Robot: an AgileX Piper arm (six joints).
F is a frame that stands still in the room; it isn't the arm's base.
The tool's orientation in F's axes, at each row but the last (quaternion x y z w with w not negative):
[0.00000 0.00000 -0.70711 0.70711]
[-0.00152 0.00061 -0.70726 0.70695]
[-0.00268 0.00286 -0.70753 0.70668]
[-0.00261 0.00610 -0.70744 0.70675]
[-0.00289 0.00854 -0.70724 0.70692]
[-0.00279 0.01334 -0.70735 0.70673]
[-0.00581 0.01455 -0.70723 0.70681]
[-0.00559 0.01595 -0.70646 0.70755]
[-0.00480 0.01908 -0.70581 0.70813]
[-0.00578 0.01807 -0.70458 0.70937]
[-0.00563 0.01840 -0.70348 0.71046]
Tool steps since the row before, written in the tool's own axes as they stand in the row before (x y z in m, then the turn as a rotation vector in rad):
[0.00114 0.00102 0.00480 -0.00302 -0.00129 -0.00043]
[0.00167 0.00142 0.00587 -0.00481 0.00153 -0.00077]
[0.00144 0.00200 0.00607 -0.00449 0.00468 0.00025]
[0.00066 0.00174 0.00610 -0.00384 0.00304 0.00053]
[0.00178 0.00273 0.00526 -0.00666 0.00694 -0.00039]
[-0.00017 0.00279 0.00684 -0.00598 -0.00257 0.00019]
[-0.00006 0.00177 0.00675 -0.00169 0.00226 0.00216]
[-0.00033 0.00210 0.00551 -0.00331 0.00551 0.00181]
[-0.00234 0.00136 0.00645 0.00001 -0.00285 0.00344]
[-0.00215 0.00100 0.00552 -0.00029 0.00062 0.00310]
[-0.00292 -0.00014 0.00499 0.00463 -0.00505 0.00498]
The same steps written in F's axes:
[0.00102 -0.00114 0.00480 -0.00129 0.00302 -0.00043]
[0.00144 -0.00166 0.00587 0.00153 0.00481 -0.00078]
[0.00205 -0.00144 0.00605 0.00469 0.00448 0.00021]
[0.00181 -0.00069 0.00607 0.00305 0.00383 0.00051]
[0.00281 -0.00182 0.00520 0.00694 0.00666 -0.00045]
[0.00295 0.00007 0.00678 -0.00256 0.00598 0.00034]
[0.00196 -0.00002 0.00670 0.00232 0.00166 0.00211]
[0.00227 0.00025 0.00545 0.00556 0.00329 0.00169]
[0.00157 0.00221 0.00645 -0.00273 -0.00009 0.00353]
[0.00117 0.00206 0.00552 0.00072 0.00024 0.00308]
[0.00000 0.00283 0.00504 -0.00483 -0.00477 0.00506]

